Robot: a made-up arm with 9 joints.
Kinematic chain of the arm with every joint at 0, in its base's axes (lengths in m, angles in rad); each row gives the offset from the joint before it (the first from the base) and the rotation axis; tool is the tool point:
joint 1: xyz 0 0 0.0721 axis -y
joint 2: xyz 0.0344 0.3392 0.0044 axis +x
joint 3: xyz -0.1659 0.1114 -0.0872 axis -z
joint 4: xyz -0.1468 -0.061 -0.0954 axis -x
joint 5: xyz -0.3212 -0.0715 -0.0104 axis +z
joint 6: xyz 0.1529 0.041 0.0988 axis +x
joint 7: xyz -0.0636 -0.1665 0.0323 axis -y
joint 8: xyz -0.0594 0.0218 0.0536 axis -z
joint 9: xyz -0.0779 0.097 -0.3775 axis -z
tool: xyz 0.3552 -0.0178 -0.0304
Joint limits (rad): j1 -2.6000..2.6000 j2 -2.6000..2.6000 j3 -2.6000..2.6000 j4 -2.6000..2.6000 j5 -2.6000..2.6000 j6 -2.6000..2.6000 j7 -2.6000..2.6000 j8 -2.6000..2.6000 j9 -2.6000..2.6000
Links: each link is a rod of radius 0.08 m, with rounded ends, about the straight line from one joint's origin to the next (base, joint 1, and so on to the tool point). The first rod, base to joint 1, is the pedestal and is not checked.
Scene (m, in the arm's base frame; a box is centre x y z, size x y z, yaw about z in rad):
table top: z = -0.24
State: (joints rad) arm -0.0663 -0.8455 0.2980 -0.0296 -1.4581 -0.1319 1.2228 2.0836 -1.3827
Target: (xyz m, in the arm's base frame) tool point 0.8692 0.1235 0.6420
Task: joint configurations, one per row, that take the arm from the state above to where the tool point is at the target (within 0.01 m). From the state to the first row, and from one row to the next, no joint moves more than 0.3 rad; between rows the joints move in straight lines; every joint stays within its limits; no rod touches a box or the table.
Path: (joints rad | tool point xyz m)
1: -0.3513 -0.9474 0.1259 -0.0658 -1.4831 -0.1281 1.2227 2.1363 -1.3872 | -0.7283 0.1427 0.8473
2: -0.6363 -1.0493 -0.0463 -0.1019 -1.5081 -0.1242 1.2226 2.1889 -1.3917 | -0.3457 0.0972 1.0653
3: -0.9212 -1.1512 -0.2184 -0.1381 -1.5331 -0.1204 1.2225 2.2416 -1.3962 | 0.1034 0.0795 1.1097
4: -1.2062 -1.2531 -0.3906 -0.1743 -1.5582 -0.1166 1.2223 2.2943 -1.4007 | 0.5369 0.0891 0.9615
5: -1.4912 -1.3550 -0.5627 -0.2104 -1.5832 -0.1127 1.2222 2.3470 -1.4053 | 0.8692 0.1235 0.6421

